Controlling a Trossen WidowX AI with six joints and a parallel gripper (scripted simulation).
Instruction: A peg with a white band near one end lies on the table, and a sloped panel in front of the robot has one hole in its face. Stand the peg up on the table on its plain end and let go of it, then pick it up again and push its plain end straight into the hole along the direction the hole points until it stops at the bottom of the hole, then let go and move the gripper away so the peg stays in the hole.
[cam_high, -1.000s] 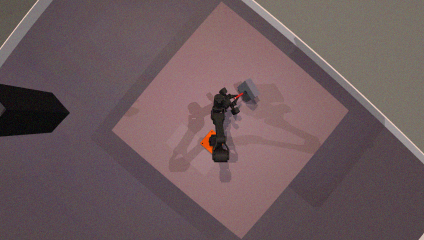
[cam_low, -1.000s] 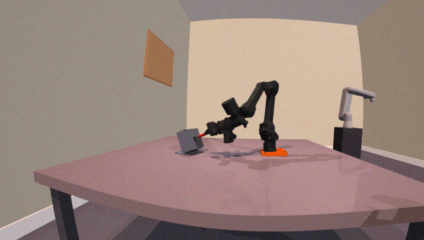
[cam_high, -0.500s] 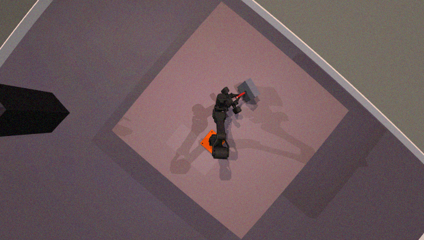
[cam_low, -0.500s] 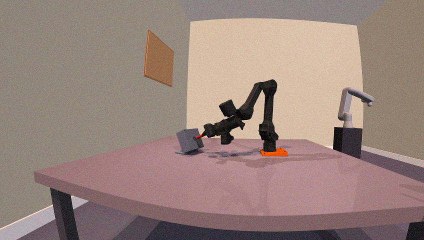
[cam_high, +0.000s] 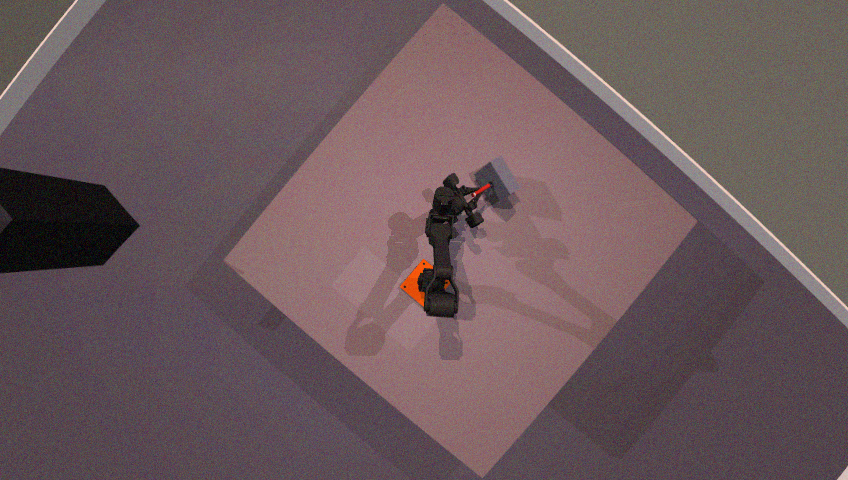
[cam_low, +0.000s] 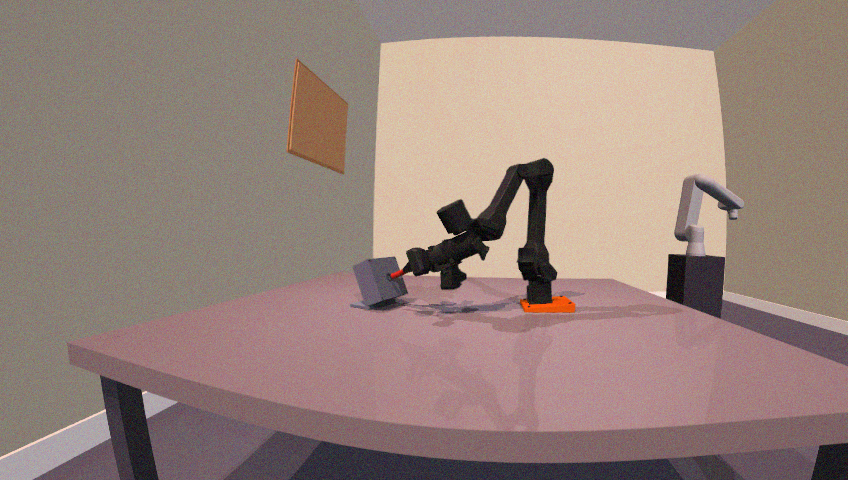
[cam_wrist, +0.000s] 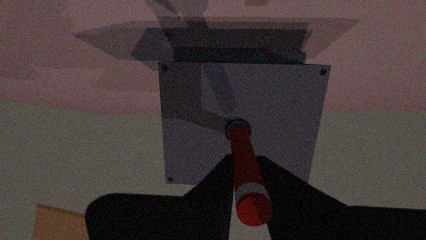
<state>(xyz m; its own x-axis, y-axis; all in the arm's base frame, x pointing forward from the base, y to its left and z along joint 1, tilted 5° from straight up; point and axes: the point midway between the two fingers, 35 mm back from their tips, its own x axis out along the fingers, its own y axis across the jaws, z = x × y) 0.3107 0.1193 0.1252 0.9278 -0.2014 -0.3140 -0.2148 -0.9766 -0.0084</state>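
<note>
My gripper tip is 10 mm past the red peg and 10 mm below it. Round my gripper tip: sloped panel (70 mm ahead, 20 mm to the right, 30 mm below).
</note>
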